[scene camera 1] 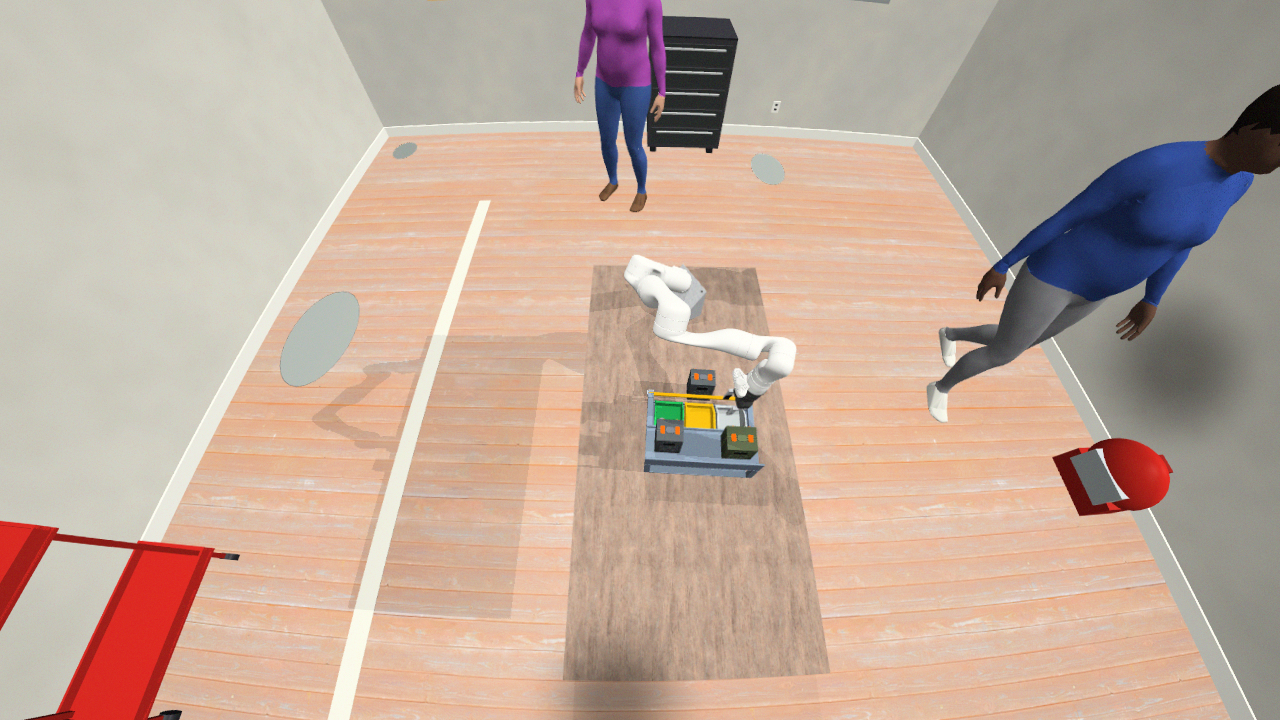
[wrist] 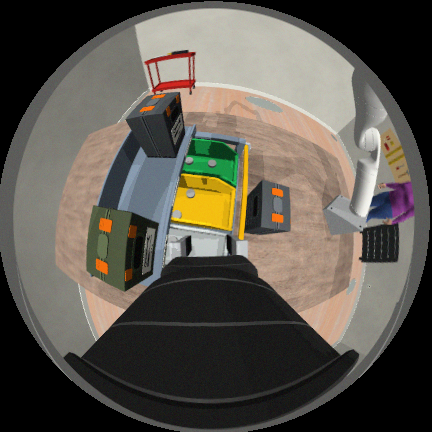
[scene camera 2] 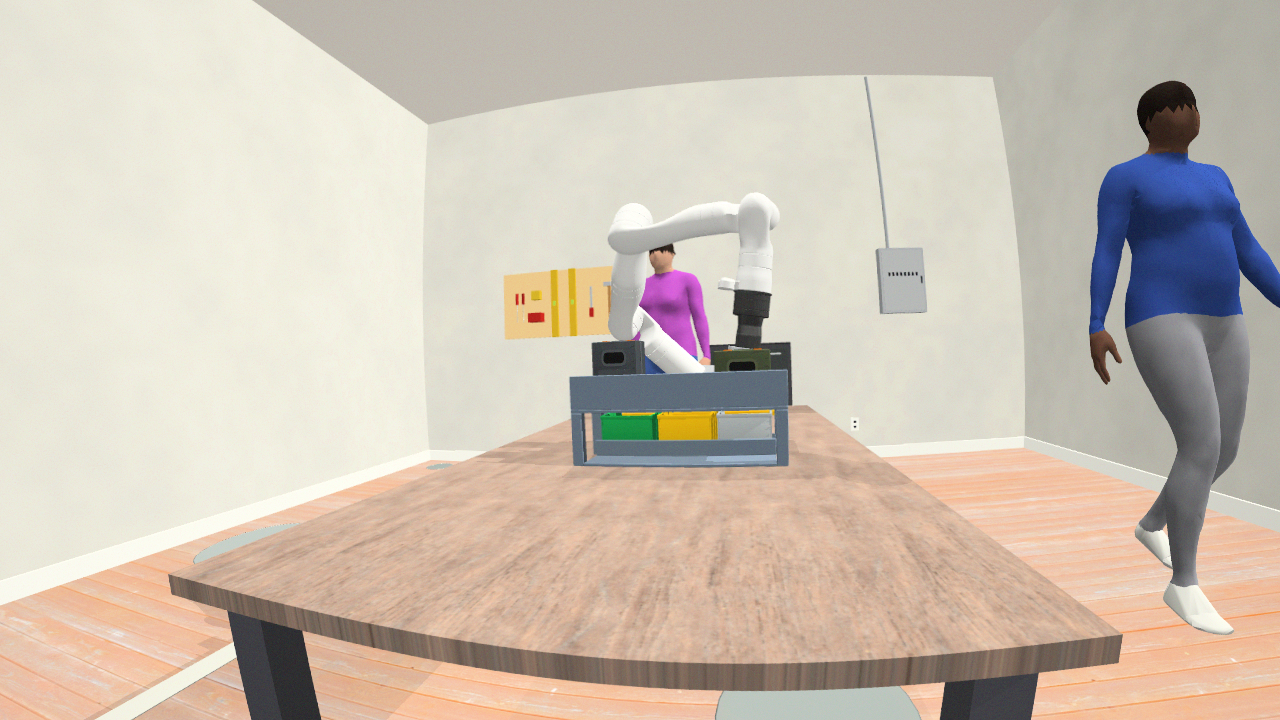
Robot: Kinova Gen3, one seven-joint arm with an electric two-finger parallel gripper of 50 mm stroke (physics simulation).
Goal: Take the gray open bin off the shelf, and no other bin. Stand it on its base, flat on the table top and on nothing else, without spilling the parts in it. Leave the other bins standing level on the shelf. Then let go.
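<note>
The gray open bin stands level on the shelf, at the end of the row beside the yellow bin. The green bin is at the other end. My gripper is open and empty, pointing down over the gray bin, its fingers spread toward the bin's two opposite ends. The gripper hides much of this bin in the wrist view, and its parts cannot be made out. Round gray parts lie in the yellow and green bins.
On the shelf unit's top stand a dark case and an olive case close to my gripper. A yellow bar runs along the bins. Another dark case stands between shelf and arm base.
</note>
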